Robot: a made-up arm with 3 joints.
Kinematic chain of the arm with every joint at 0, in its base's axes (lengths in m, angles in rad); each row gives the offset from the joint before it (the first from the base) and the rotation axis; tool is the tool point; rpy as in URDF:
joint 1: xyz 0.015 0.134 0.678 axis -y
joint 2: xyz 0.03 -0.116 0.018 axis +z
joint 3: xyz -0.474 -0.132 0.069 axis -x
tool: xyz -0.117 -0.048 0.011 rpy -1.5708 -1.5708 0
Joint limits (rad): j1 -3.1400..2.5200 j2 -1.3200..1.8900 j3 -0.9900..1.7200
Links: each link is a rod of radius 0.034 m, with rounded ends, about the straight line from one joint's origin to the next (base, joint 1, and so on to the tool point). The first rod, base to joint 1, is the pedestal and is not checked.
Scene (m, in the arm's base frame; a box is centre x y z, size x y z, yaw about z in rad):
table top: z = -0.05
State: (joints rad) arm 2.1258 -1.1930 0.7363
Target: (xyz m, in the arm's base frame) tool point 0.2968 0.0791 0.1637
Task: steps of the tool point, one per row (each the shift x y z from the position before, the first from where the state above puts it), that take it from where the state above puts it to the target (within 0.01 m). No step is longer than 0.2 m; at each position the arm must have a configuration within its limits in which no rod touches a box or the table.
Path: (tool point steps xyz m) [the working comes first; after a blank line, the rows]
Joints at the target: 2.3051 -0.3068 1.5267
Straight joint move there: clear.

1: 0.0841 -0.1208 -0.0950
2: 0.0739 -0.1467 -0.0537
3: 0.0545 -0.1616 -0.0122

